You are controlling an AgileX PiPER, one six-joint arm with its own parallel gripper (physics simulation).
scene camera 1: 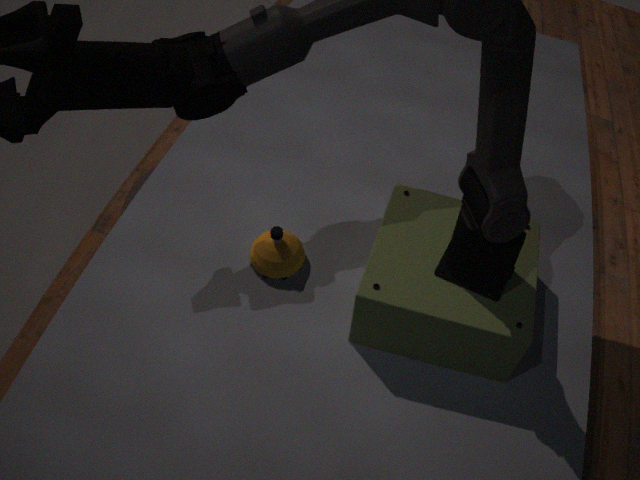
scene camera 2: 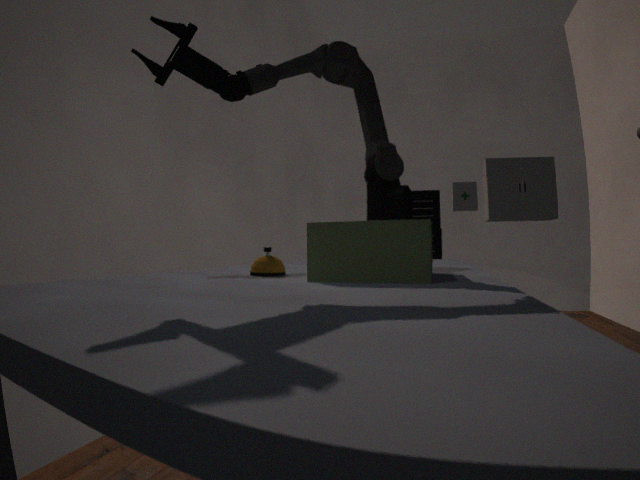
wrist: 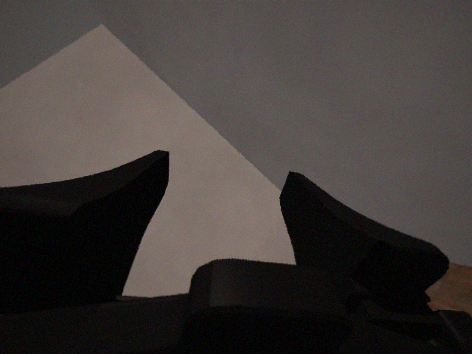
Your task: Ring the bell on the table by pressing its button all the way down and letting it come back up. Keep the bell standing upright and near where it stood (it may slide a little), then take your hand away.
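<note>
A yellow dome bell (scene camera 1: 277, 257) (scene camera 2: 267, 266) stands upright on the table. Its black button (scene camera 1: 276, 233) (scene camera 2: 267, 249) is up on a short pale stem. My gripper (scene camera 2: 141, 34) (wrist: 228, 176) is open and empty, high above the table and beyond the bell on the side away from the arm's base. It points outward and tilts upward in the second scene view. In the first scene view the gripper is at the upper left, partly cut off by the frame's edge. The wrist view shows both fingers apart against the wall and ceiling; the bell does not show there.
A green block (scene camera 1: 423, 248) (scene camera 2: 369, 251) carries the arm's base, to the right of the bell in both scene views. The grey table (scene camera 1: 206, 387) (scene camera 2: 465, 372) has the arm's shadows across it. A wall cabinet (scene camera 2: 521, 189) hangs in the background.
</note>
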